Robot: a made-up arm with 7 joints.
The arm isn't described. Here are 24 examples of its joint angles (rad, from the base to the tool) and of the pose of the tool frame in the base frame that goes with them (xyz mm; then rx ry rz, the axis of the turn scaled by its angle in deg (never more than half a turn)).
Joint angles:
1: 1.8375 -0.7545 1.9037 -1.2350 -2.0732 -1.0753 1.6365
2: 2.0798 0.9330 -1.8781 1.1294 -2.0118 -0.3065 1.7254
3: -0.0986 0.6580 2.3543 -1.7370 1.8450 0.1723 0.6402
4: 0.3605 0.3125 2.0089 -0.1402 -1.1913 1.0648 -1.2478
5: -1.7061 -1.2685 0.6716 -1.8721 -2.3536 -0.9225 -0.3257
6: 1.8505 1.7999 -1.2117 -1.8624 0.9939 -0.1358 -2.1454
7: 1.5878 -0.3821 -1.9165 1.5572 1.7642 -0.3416 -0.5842
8: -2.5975 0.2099 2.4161 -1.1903 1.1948 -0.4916 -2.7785
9: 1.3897 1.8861 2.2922 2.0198 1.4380 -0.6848 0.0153
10: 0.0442 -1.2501 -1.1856 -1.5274 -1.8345 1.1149 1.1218
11: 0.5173 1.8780 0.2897 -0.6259 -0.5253 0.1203 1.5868
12: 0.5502 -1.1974 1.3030 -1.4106 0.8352 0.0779 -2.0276
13: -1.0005 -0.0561 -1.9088 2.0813 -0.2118 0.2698 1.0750
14: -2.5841 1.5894 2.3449 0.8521 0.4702 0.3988 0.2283
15: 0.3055 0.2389 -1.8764 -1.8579 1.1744 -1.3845 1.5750
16: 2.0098 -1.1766 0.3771 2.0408 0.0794 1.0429 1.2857
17: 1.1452 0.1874 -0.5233 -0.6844 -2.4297 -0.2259 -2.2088
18: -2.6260 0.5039 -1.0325 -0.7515 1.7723 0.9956 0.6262
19: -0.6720 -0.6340 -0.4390 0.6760 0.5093 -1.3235 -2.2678
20: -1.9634 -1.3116 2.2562 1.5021 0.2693 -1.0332 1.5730
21: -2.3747 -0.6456 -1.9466 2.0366 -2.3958 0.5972 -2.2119
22: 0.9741 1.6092 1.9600 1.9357 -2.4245 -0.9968 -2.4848
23: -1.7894 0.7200 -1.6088 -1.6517 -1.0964 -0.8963 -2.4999
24: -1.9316 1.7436 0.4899 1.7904 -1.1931 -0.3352 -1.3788
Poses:
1: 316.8 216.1 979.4 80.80 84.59 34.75
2: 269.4 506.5 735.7 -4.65 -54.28 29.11
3: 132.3 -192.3 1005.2 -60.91 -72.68 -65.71
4: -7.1 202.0 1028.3 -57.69 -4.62 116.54
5: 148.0 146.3 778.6 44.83 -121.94 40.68
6: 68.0 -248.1 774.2 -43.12 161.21 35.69
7: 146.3 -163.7 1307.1 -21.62 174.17 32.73
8: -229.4 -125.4 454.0 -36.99 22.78 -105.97
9: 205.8 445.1 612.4 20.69 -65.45 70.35
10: 191.4 -125.3 808.9 20.02 -148.92 63.64
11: 235.5 59.2 394.5 -5.89 35.88 -145.76
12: 10.4 106.6 993.3 98.04 -8.29 82.06
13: -50.2 246.0 434.8 4.15 -83.73 123.83
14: -185.9 468.3 554.4 86.43 -0.36 49.11
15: 57.4 -42.5 630.4 -0.90 43.70 24.23
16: 468.5 -418.9 662.6 -63.81 41.33 149.55
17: -209.4 -205.5 808.6 5.87 -23.16 -78.41
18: 328.3 -119.1 757.0 -129.38 -68.37 18.26
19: -190.4 -178.3 326.9 4.20 25.82 111.72
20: -135.1 -684.1 856.8 -105.80 106.69 -12.98
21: 374.4 -111.5 520.5 -84.01 62.38 54.04
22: -182.4 355.6 840.1 27.55 61.73 -118.26
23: 108.4 -417.1 681.6 -75.25 83.17 4.05
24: -479.0 385.4 621.0 70.15 57.75 -67.93
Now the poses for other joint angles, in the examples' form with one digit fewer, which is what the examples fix.
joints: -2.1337 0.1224 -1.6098 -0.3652 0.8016 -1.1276 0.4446
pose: 282 -259 737 134.8 -68.7 -35.7
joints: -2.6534 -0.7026 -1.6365 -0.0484 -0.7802 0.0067 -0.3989
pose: 212 -633 739 -58.2 88.5 42.0
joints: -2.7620 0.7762 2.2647 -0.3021 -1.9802 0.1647 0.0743
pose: -148 329 358 -91.2 53.5 -120.4
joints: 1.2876 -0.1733 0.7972 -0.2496 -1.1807 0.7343 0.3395
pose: -96 171 1006 -16.1 53.8 -80.5
